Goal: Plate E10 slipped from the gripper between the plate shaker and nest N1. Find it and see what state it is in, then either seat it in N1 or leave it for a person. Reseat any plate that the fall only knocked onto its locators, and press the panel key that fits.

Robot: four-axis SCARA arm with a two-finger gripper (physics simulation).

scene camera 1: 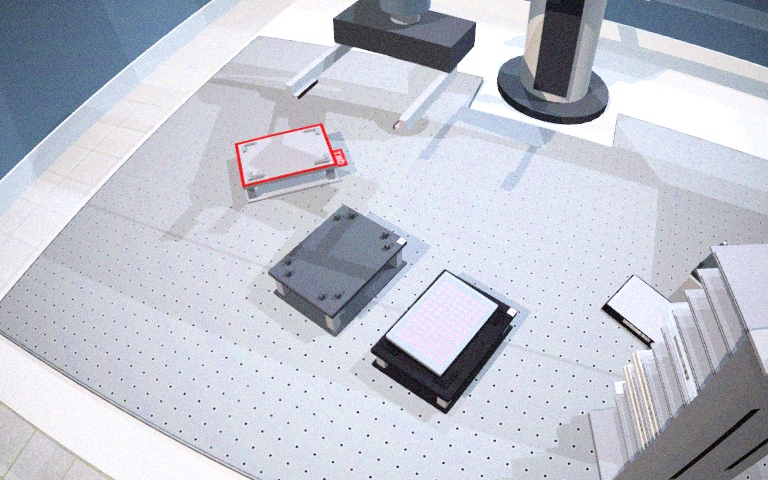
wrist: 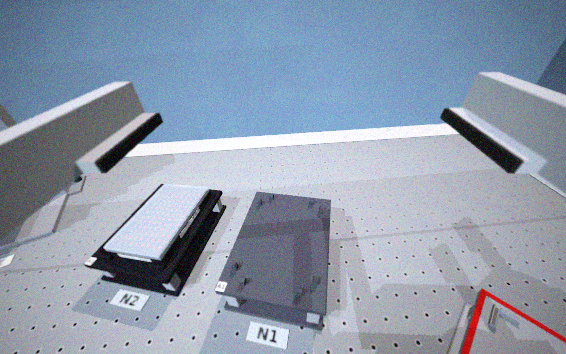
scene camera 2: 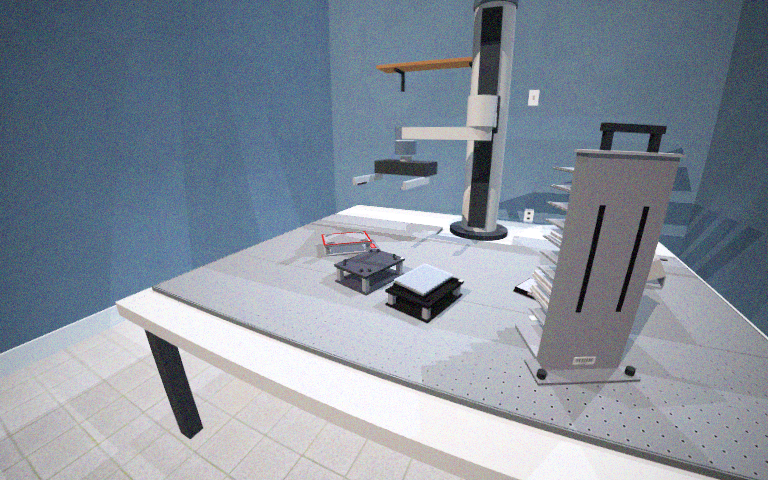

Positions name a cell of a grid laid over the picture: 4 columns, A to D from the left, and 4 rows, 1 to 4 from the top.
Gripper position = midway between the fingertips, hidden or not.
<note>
My gripper (scene camera 1: B1) holds nothing. Also in view: a label (wrist: B4).
My gripper is seen too in the wrist view (wrist: C2) and in scene camera 2 (scene camera 2: B2).
</note>
